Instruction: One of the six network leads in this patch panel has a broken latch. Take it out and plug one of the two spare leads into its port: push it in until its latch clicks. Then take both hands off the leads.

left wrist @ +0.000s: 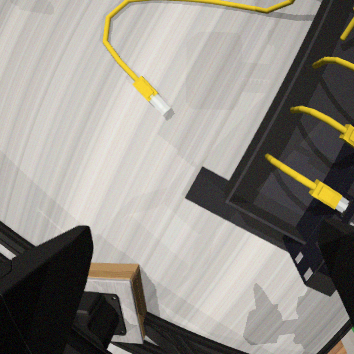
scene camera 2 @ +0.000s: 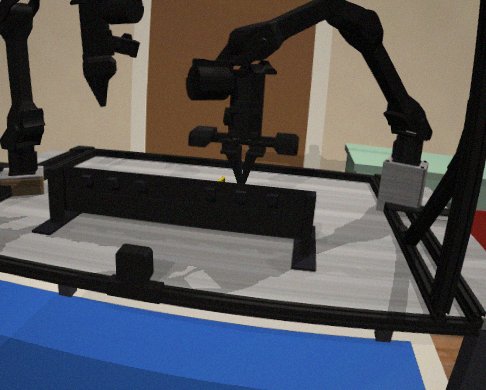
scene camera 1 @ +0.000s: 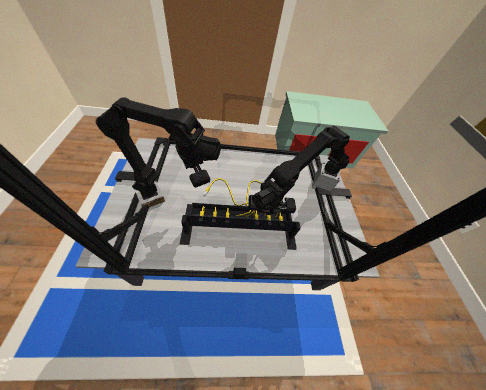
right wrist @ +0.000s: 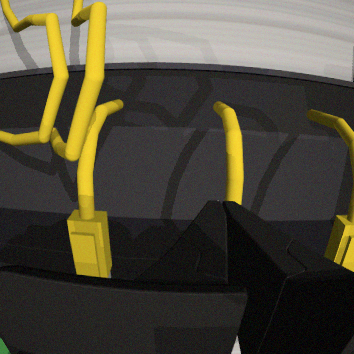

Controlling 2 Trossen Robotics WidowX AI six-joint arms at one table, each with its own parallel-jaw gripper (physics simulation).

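Seen in the pictures: left gripper, fingertip midpoint: (left wrist: 209, 236) (scene camera 2: 102, 101); right gripper, fingertip midpoint: (scene camera 1: 267, 214) (right wrist: 218, 212); left arm's base, origin of the base link: (left wrist: 97, 312) (scene camera 2: 22, 171) (scene camera 1: 148, 192); right arm's base, origin of the base link: (scene camera 2: 406, 161) (scene camera 1: 331, 170).
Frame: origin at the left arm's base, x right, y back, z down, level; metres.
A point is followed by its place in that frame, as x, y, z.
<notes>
The black patch panel (scene camera 1: 234, 224) (scene camera 2: 164, 201) (left wrist: 281, 116) (right wrist: 158, 158) stands mid-table with several yellow leads plugged in. My right gripper (scene camera 1: 268, 209) {0.378, -0.397, -0.047} (scene camera 2: 240, 179) {0.378, -0.397, -0.047} (right wrist: 218, 212) {0.378, -0.397, -0.047} is shut, with its fingertips pressed together right at the panel. They cover the plug of one lead (right wrist: 233, 158) {0.365, -0.410, -0.040}. Its neighbours' plugs (right wrist: 89, 242) {0.363, -0.353, -0.051} (right wrist: 342, 246) {0.420, -0.434, -0.047} sit in their ports on either side. A spare lead's plug (scene camera 1: 207, 190) {0.089, -0.252, 0.034} (left wrist: 154, 96) {0.093, -0.246, 0.036} lies loose on the table behind the panel. My left gripper (scene camera 1: 200, 179) {0.148, -0.179, -0.175} (scene camera 2: 100, 93) {0.148, -0.179, -0.175} (left wrist: 209, 236) {0.148, -0.179, -0.175} is open and empty, hanging high above that spare.
A black frame (scene camera 1: 234, 272) {0.507, -0.155, -0.008} (scene camera 2: 241, 306) {0.605, -0.302, 0.051} rings the table. A wood-edged block (scene camera 1: 153, 202) {0.051, -0.001, 0.017} (left wrist: 112, 302) {0.025, -0.021, -0.004} sits by the left arm's base. A grey box (scene camera 1: 324, 181) {0.361, -0.793, -0.035} (scene camera 2: 402, 186) {0.373, -0.803, -0.025} sits at the right arm's base. A green cabinet (scene camera 1: 326, 116) stands behind.
</notes>
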